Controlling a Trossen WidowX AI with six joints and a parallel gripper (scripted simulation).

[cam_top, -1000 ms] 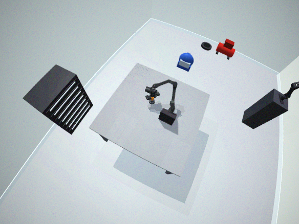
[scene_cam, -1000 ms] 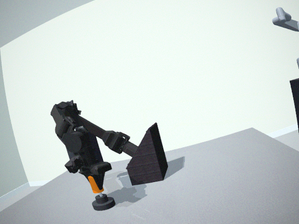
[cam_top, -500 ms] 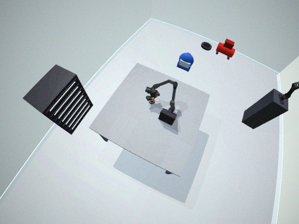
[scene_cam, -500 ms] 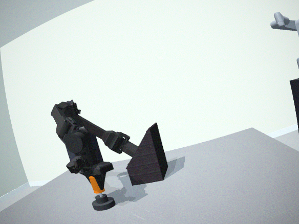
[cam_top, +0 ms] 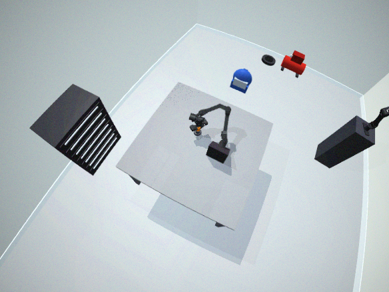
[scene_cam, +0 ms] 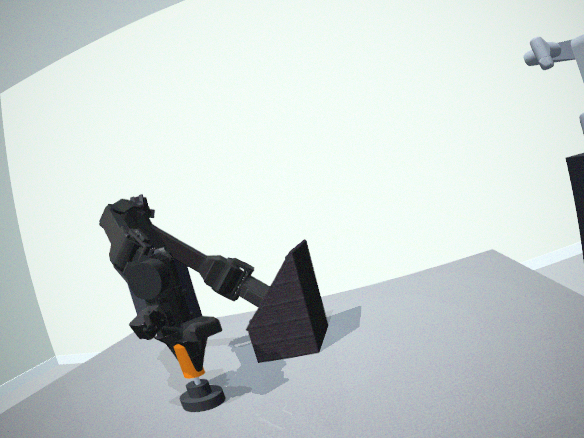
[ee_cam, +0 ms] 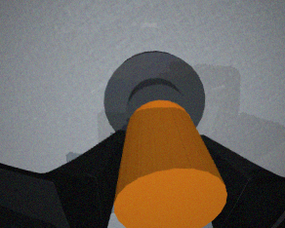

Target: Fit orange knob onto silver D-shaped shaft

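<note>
The dark round pedestal is 4 cm below my gripper tip. From my gripper tip the other things lie so: orange knob 3 cm above.
</note>
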